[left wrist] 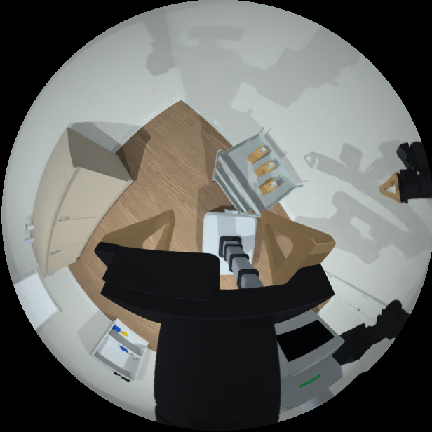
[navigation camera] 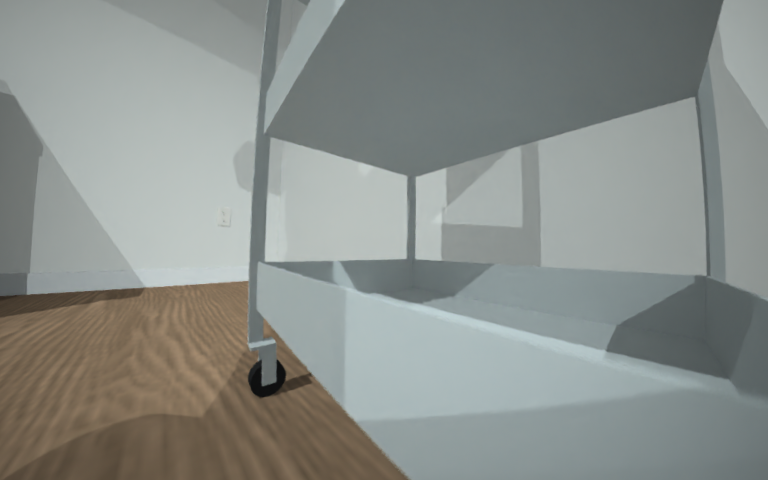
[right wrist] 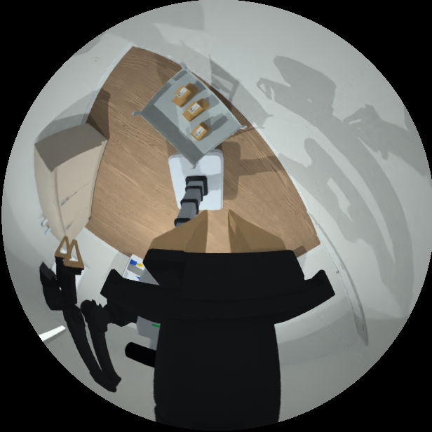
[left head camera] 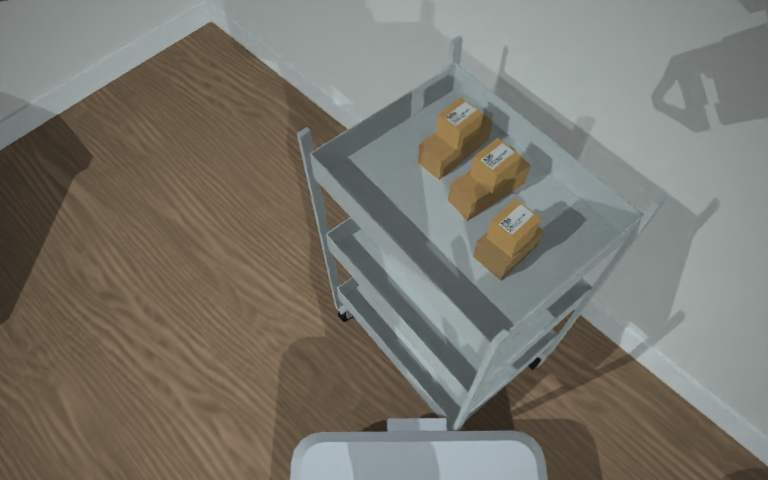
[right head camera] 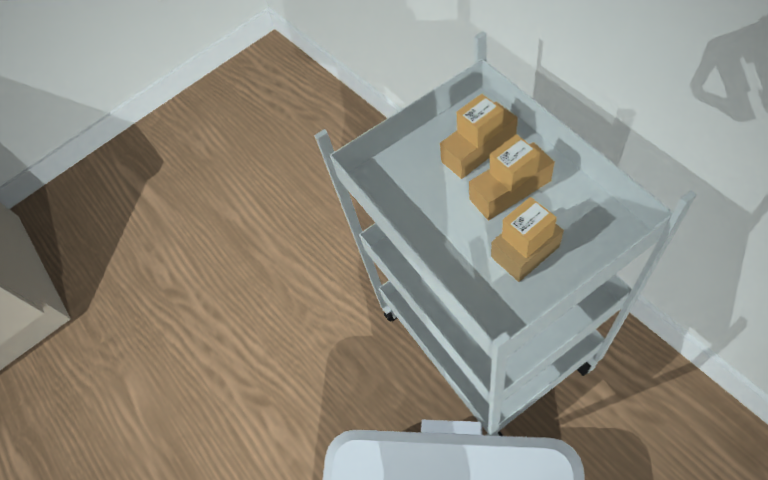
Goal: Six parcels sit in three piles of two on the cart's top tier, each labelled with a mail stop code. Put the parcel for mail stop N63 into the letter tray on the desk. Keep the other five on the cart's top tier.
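Frame: origin at the left arm's base, x left, y up, z ahead, level; centimetres.
Seen in the pictures: left gripper, fingertip midpoint: (right head camera: 6,0).
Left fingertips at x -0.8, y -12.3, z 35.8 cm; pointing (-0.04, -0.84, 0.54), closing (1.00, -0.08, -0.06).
Note:
A point is followed by its place in that frame.
Three piles of two brown parcels stand on the top tier of the grey cart (left head camera: 404,226) @[z 57.1, x -19.5, y -74.7 cm] (right head camera: 421,232) @[z 56.0, x -19.3, y -74.7 cm]. The far pile's upper parcel (left head camera: 450,129) @[z 70.3, x -27.2, y -65.8 cm] (right head camera: 471,131) @[z 69.9, x -27.6, y -66.4 cm], the middle pile's upper parcel (left head camera: 485,172) @[z 61.6, x -32.2, y -65.9 cm] (right head camera: 502,168) @[z 61.6, x -32.2, y -65.4 cm] and the near pile's upper parcel (left head camera: 504,234) @[z 50.1, x -33.9, y -65.5 cm] (right head camera: 518,237) @[z 49.8, x -34.1, y -65.9 cm] carry white labels, too small to read surely. The lower parcels' labels are hidden. My left gripper (left wrist: 217,214) (right wrist: 69,237) is open and empty, away from the parcels. My right gripper (right wrist: 217,214) is shut on nothing, its fingertips slightly apart, away from the cart. I cannot identify the letter tray.
A beige cabinet (left wrist: 82,195) (right wrist: 72,175) stands left of the cart. A white divided box (left wrist: 107,352) with blue and yellow items shows at the left wrist view's lower left. The robot's white base (left head camera: 396,458) @[z 26.5, x -18.0, y -114.9 cm] (right head camera: 424,461) @[z 26.2, x -17.5, y -115.0 cm] is close to the cart's near corner. Walls stand behind the cart.

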